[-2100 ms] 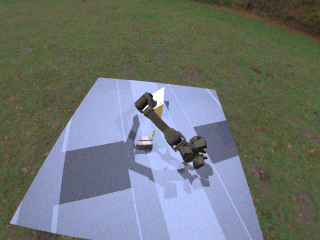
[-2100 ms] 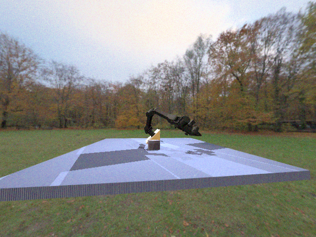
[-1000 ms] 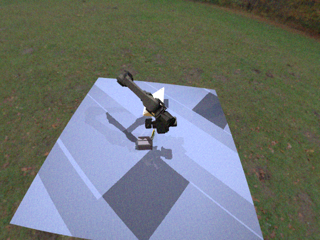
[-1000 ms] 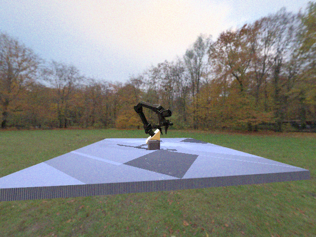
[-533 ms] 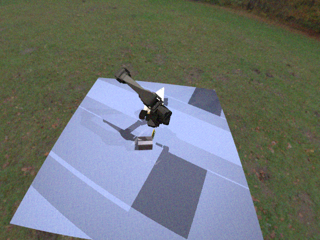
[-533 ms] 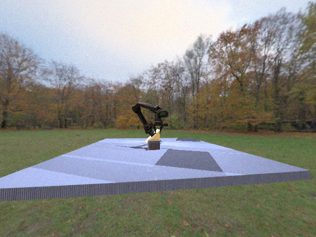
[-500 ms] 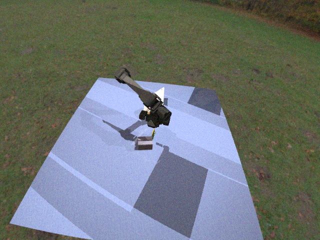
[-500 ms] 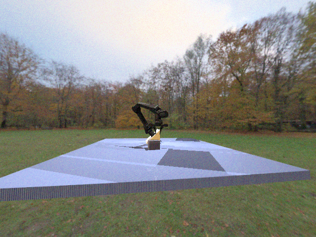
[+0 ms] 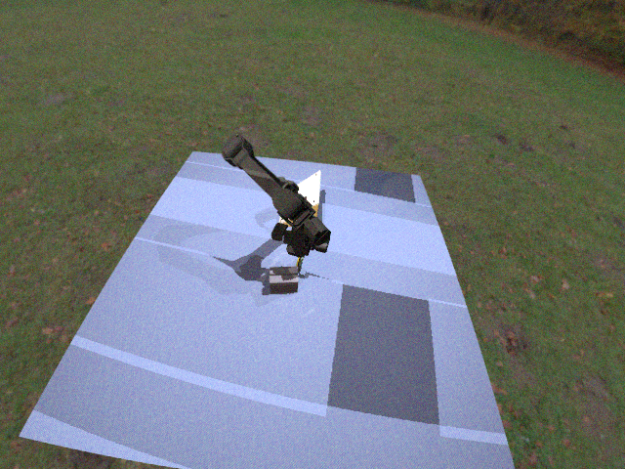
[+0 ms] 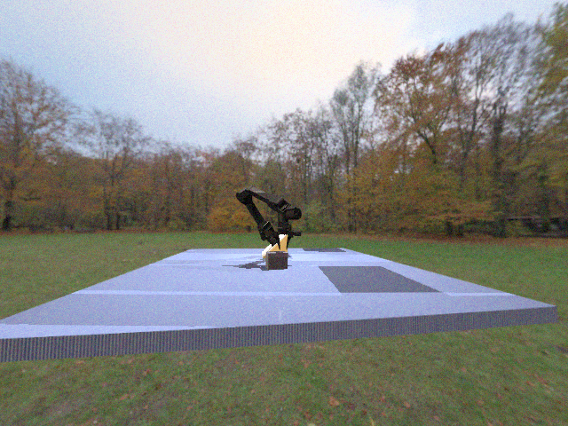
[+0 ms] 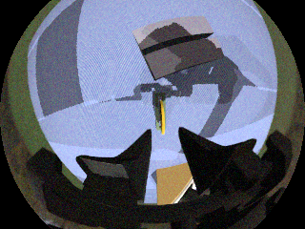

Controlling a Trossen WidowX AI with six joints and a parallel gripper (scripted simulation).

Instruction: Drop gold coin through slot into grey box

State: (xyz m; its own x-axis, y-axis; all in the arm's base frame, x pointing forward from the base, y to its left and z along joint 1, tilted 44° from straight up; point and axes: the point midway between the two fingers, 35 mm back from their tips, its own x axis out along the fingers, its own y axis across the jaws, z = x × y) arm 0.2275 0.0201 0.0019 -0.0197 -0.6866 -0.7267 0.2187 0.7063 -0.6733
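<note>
My gripper tip is now 50 mm above the gold coin.
</note>
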